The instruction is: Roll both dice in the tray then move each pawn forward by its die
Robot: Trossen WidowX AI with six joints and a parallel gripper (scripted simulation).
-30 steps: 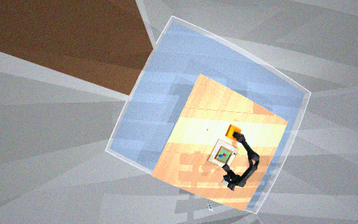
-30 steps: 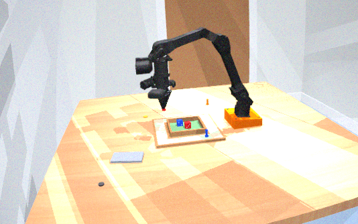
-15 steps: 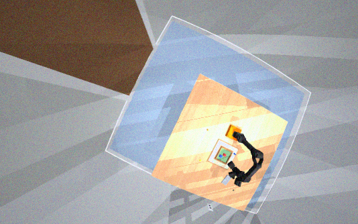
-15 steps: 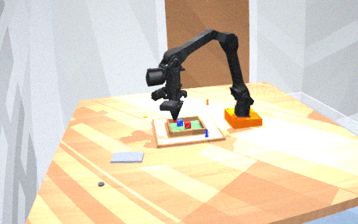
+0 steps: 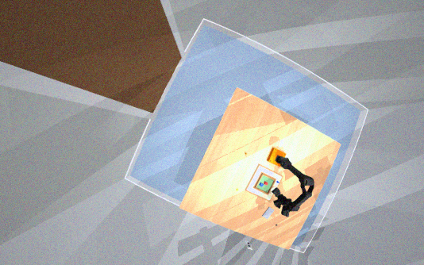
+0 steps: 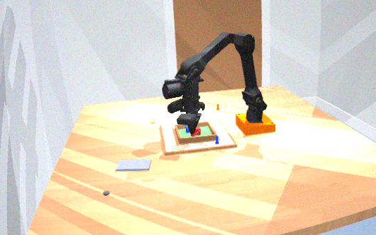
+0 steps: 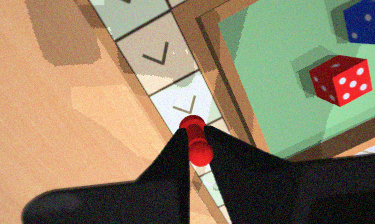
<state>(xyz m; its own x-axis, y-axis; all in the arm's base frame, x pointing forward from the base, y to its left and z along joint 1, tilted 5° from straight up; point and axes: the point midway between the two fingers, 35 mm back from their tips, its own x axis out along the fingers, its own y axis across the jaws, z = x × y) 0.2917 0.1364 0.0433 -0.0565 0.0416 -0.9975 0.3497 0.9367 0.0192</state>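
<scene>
Right now the blue pawn is 10 cm behind my gripper tip, 4 cm below it and 1 cm to the right of it. Also, from my gripper tip: red pawn (1 cm above); small yellow dot (32 cm to the right, 17 cm ahead, 6 cm below); grey-blue card (23 cm ahead, 10 cm to the left, 6 cm below).
</scene>
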